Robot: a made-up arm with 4 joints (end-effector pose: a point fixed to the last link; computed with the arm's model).
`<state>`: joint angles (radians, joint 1 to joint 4).
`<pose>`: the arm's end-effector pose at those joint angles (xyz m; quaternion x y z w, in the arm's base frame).
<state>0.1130 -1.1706 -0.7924 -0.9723</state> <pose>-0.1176 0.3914 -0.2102 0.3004 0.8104 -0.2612 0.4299</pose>
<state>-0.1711 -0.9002 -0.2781 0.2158</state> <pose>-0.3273 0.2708 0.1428 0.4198 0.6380 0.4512 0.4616</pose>
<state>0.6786 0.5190 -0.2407 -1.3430</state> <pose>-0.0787 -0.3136 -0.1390 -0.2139 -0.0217 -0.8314 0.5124</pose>
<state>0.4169 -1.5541 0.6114 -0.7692</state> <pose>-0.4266 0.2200 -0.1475 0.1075 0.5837 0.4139 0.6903</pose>
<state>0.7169 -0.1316 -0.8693 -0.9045</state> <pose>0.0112 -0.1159 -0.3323 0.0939 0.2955 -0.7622 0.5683</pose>
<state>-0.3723 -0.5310 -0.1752 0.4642</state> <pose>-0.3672 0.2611 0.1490 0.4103 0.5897 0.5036 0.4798</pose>
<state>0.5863 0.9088 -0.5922 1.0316</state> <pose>-0.1933 0.2172 -0.3178 -0.0522 0.5520 -0.2148 0.8040</pose>
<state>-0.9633 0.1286 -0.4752 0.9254</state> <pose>-0.2679 0.2565 0.2838 0.6162 0.4589 0.4811 0.4222</pose>
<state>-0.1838 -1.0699 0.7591 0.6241</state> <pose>-0.4945 -0.0852 -0.1636 0.0154 0.3116 0.8927 0.3251</pose>
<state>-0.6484 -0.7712 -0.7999 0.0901</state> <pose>-0.0871 0.3040 0.2379 0.6539 0.6324 0.2941 0.2934</pose>
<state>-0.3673 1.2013 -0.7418 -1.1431</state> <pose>-0.1300 -0.1590 -0.2658 0.1019 0.1221 -0.9369 0.3112</pose>
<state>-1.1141 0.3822 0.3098 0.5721</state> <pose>-0.4420 0.2860 0.1823 0.3566 0.5762 0.5422 0.4969</pose>
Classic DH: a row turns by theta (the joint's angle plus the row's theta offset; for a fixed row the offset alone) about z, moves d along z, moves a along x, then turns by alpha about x. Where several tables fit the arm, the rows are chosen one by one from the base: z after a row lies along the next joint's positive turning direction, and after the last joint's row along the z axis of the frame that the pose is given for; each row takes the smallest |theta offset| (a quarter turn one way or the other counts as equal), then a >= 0, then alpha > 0; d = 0 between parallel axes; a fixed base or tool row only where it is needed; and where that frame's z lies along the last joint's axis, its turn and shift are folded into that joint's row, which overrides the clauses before.
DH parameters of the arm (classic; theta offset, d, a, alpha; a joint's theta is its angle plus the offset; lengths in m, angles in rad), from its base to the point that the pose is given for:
base (fixed): -1.5483 0.0234 -0.0717 1.4762
joint 1: 0.0586 -0.0429 -0.0239 0.4893
joint 2: -0.0632 0.2107 0.0924 -1.9646
joint 3: 0.1208 0.0243 -0.0392 -0.9724
joint 4: -0.5363 -0.024 -0.3174 -0.7155
tool (fixed): 2.1909 -0.1744 0 0

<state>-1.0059 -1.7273 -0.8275 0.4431</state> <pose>-0.1833 -0.1097 0.1586 -0.5901 -0.2176 -0.7623 0.1523</pose>
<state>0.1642 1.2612 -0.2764 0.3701</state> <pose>-0.1465 0.1379 -0.3740 -0.0603 0.4982 -0.4876 0.7144</pose>
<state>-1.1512 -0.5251 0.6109 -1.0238</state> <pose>-0.2235 0.4892 0.0766 0.4877 0.4822 0.2478 0.6842</pose>
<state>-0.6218 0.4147 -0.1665 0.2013</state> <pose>-0.2187 0.4509 -0.0189 0.3538 0.6914 0.0503 0.6279</pose>
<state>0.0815 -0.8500 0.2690 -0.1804</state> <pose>-0.4264 0.2614 -0.0719 0.1479 0.6653 0.3688 0.6321</pose>
